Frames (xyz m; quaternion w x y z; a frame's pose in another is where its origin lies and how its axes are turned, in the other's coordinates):
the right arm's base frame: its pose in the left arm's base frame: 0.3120 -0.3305 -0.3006 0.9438 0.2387 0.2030 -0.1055
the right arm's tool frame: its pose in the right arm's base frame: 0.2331 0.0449 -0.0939 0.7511 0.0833 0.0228 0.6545
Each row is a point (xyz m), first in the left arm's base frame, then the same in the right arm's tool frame.
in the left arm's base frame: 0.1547 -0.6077 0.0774
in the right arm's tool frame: -0.2109 0.5508 0.4187
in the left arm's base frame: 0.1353 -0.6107 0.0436
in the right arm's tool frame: -0.2355 0.5453 0.3888
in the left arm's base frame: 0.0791 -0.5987 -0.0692
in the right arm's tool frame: -0.2960 0.5233 0.2799
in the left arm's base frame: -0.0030 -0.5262 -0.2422
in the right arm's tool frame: -0.3438 0.4936 0.0830
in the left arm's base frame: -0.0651 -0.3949 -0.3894
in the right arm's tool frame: -0.3252 0.4717 -0.1218
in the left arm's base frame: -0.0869 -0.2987 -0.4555
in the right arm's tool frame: -0.2843 0.4621 -0.2328
